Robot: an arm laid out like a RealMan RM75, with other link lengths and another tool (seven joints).
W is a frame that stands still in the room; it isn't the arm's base.
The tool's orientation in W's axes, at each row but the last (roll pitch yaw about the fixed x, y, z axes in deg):
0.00, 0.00, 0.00
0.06, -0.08, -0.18
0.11, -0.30, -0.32
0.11, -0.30, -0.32
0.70, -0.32, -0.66
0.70, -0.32, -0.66
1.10, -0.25, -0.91
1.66, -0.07, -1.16
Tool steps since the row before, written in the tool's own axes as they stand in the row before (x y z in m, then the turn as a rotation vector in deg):
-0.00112, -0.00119, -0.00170, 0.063, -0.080, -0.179
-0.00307, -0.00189, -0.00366, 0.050, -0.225, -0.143
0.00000, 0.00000, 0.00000, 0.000, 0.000, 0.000
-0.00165, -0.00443, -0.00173, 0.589, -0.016, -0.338
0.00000, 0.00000, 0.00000, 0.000, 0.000, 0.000
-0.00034, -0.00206, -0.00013, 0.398, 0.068, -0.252
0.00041, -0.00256, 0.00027, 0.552, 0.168, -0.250
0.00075, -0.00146, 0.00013, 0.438, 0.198, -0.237
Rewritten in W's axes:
-0.00112, -0.00119, -0.00170, 0.063, -0.080, -0.179
-0.00307, -0.00188, -0.00367, 0.049, -0.225, -0.143
0.00000, 0.00000, 0.00000, 0.000, 0.000, 0.000
-0.00167, -0.00442, -0.00175, 0.591, -0.019, -0.335
0.00000, 0.00000, 0.00000, 0.000, 0.000, 0.000
-0.00036, -0.00205, -0.00016, 0.400, 0.066, -0.249
0.00037, -0.00257, 0.00022, 0.556, 0.164, -0.244
0.00072, -0.00148, 0.00009, 0.442, 0.196, -0.231

